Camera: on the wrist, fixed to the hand. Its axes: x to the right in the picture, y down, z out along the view.
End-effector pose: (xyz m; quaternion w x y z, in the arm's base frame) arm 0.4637 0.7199 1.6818 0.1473 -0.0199 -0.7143 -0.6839
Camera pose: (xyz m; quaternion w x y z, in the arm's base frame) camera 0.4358 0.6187 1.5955 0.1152 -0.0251 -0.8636 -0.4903
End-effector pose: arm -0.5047 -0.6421 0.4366 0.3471 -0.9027 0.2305 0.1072
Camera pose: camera -0.4335 -0.6496 0.5521 0.5636 -0.7850 0.2375 0.0986
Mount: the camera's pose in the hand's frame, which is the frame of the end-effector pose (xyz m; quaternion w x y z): 0.0237 -0.0967 -0.0925 0.9696 0.2390 -0.0523 0.0073
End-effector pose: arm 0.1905 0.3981 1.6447 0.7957 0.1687 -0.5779 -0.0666
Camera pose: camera 0.2939 0.3183 1.6071 0.7014 0.3460 -0.6191 0.0705
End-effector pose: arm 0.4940 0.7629 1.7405 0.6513 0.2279 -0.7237 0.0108
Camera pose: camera 0.6129 0.6977 1.7498 0.5391 0.3719 -0.7348 0.1763
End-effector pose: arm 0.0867 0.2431 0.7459 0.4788 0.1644 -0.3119 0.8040
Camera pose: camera 0.1627 0.3534 0.7230 0.4028 0.3136 -0.1365 0.8490
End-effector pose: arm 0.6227 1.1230 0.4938 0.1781 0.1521 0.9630 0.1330
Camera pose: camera 0.5424 1.0236 0.5400 0.1857 0.2040 0.9551 -0.1079
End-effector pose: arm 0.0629 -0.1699 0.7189 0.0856 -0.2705 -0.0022 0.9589
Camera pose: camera 0.1068 -0.0746 0.6325 0.1405 -0.1917 0.2245 0.9450
